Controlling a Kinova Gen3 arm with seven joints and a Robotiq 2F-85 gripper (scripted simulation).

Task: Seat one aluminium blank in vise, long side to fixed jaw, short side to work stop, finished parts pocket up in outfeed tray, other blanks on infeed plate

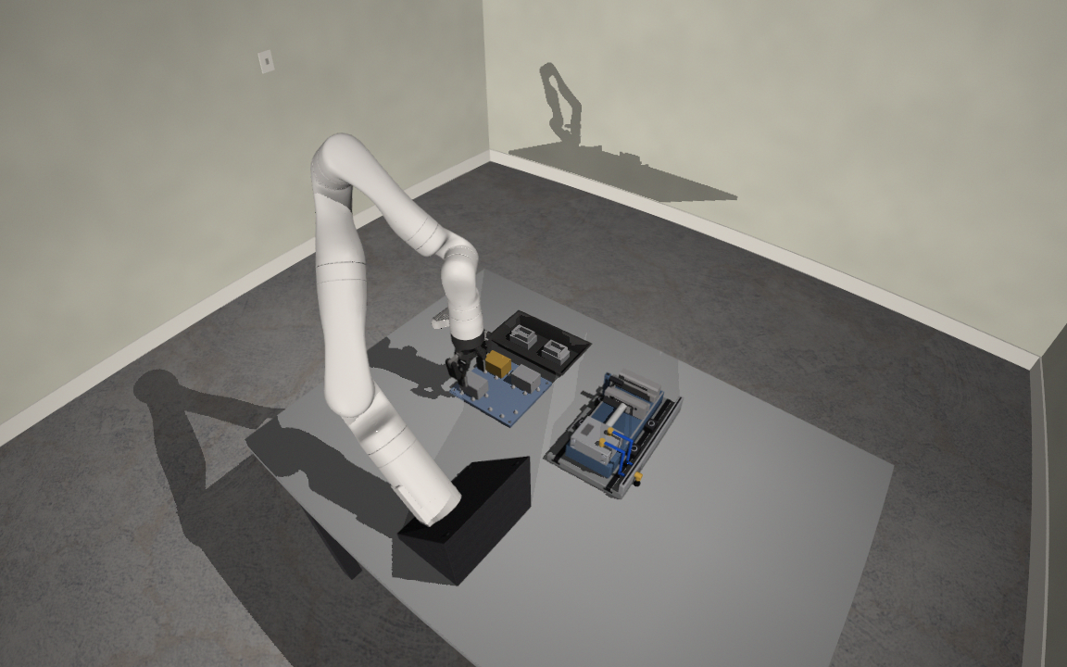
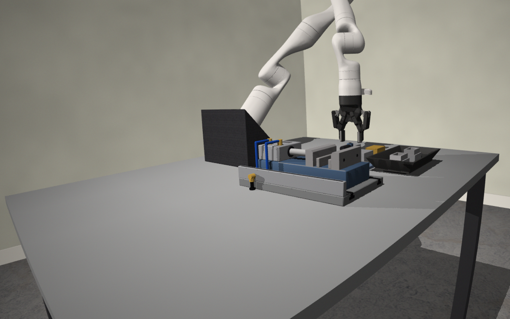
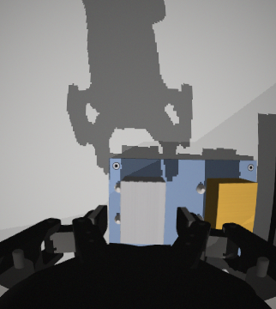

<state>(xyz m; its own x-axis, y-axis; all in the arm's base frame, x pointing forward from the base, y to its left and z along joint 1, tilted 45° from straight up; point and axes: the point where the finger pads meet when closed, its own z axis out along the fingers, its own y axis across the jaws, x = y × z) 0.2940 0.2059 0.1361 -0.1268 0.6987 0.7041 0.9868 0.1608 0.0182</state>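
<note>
My gripper is now 4 cm above the aluminium blank. From my hand the other things lie so: brass blank: 9 cm ahead, 4 cm below, 1 cm to the left.
</note>
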